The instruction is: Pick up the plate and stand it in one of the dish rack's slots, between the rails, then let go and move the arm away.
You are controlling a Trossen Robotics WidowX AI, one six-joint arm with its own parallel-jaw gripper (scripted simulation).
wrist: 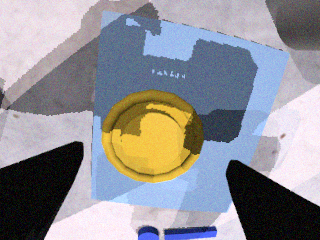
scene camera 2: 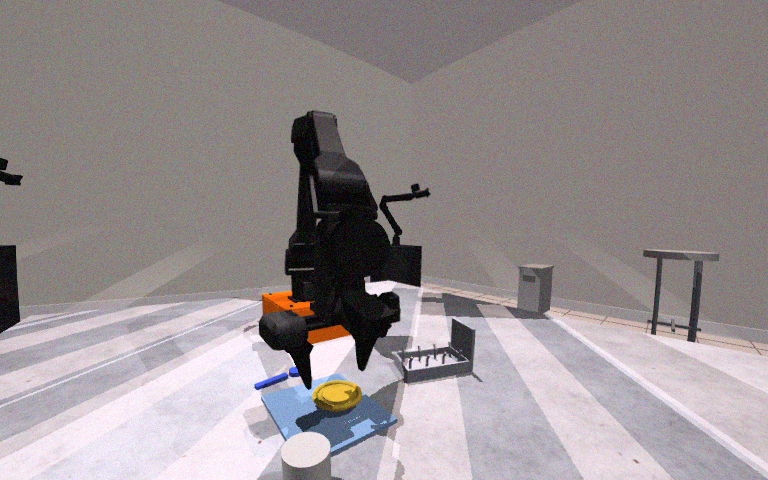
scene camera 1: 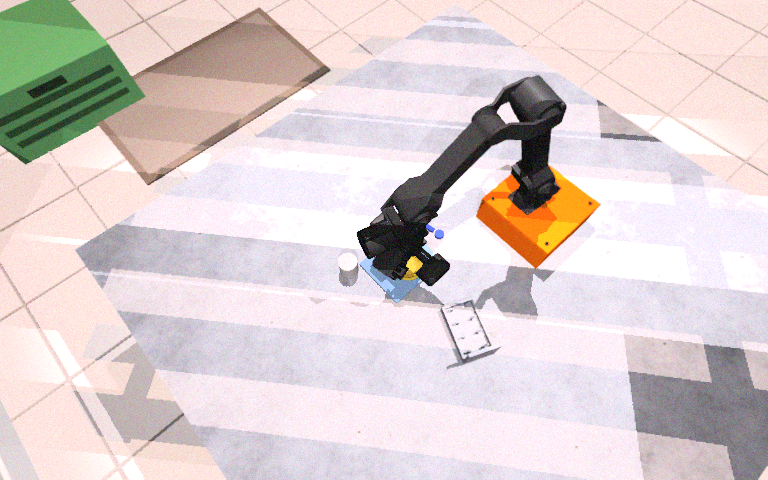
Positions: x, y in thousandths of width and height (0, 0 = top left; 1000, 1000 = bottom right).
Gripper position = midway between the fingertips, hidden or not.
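Note:
From scene camera 2 you get my gripper (scene camera 2: 438, 789), which is open and holds nothing, together with a yellow plate (scene camera 2: 437, 826) and a grey dish rack (scene camera 2: 561, 757). The wrist view has the yellow plate (wrist: 473, 569) and my gripper (wrist: 492, 665) too, but the grey dish rack is out of frame in the wrist view. As for scene camera 1, it has my gripper (scene camera 1: 529, 545) as well.

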